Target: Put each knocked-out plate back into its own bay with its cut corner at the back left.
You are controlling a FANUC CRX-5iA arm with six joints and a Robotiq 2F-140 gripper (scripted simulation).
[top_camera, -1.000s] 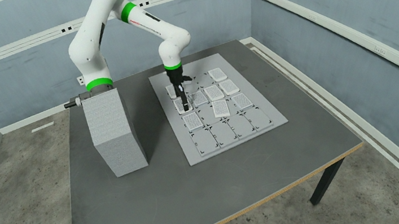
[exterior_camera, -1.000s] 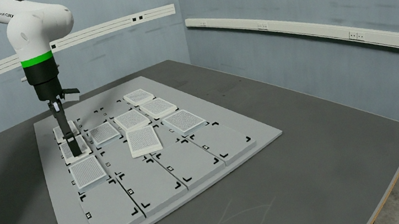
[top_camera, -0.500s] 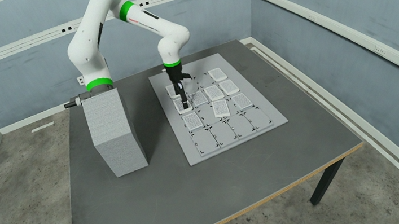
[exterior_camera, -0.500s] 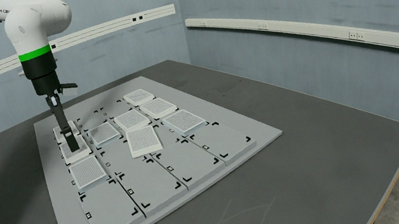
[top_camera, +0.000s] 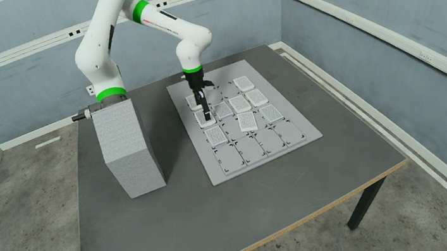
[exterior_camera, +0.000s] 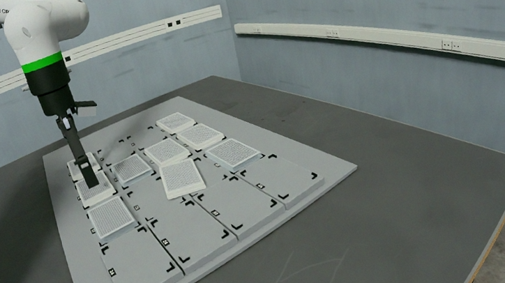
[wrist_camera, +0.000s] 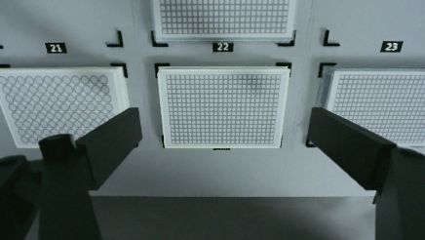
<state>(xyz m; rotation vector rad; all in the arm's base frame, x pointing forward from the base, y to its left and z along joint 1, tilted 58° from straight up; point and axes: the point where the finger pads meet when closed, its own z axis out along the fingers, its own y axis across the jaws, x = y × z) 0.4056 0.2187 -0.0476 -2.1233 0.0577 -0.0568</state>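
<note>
My hand is 6 cm short of the label 22 and 6 cm above it. From my hand the other things lie so: bay label 27 cm ahead, 17 cm to the right, 6 cm below; then 384-well plate 16 cm to the right, 5 cm below.
</note>
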